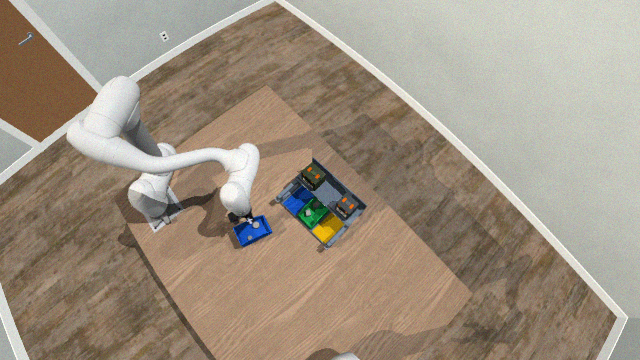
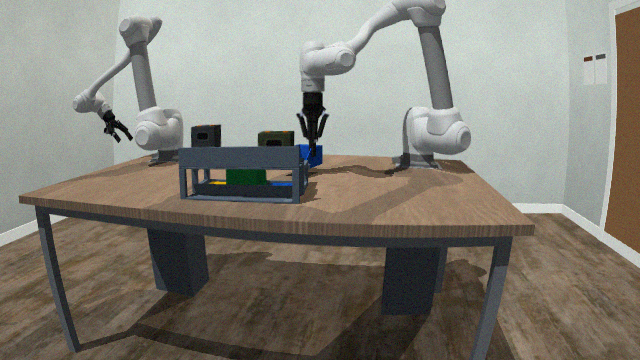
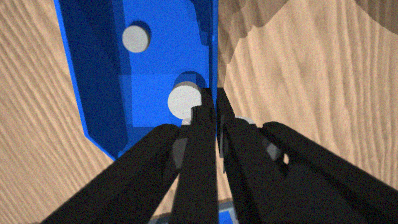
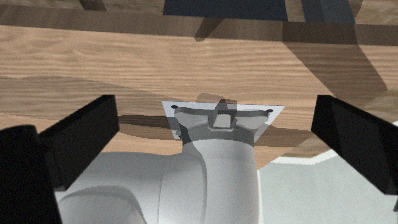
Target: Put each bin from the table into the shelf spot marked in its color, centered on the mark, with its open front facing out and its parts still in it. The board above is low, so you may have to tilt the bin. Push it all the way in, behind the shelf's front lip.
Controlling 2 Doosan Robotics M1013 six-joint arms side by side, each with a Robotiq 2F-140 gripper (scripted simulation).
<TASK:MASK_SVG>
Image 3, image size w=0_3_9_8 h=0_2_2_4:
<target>my left gripper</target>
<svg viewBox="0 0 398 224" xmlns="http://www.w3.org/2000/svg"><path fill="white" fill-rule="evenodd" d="M39 223L148 224L179 175L168 224L219 224L216 135L219 156L223 158L223 174L226 171L239 224L398 224L398 190L283 123L276 121L266 122L261 128L257 127L251 118L235 116L223 87L217 88L215 112L211 88L201 88L201 105L191 108L191 117L182 120L181 128L174 124L165 123L152 129Z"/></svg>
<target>blue bin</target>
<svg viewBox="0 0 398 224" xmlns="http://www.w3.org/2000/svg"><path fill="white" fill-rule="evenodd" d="M54 0L84 136L113 161L159 125L168 123L181 128L183 119L175 117L168 108L169 94L174 86L180 82L190 81L197 84L200 88L211 88L216 112L218 0ZM127 27L133 25L140 26L149 33L150 45L147 50L133 53L124 46L122 35Z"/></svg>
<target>round part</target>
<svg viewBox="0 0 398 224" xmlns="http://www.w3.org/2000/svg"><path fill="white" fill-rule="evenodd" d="M193 82L180 82L174 86L169 94L168 108L179 119L190 118L191 108L201 105L201 88Z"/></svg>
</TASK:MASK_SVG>
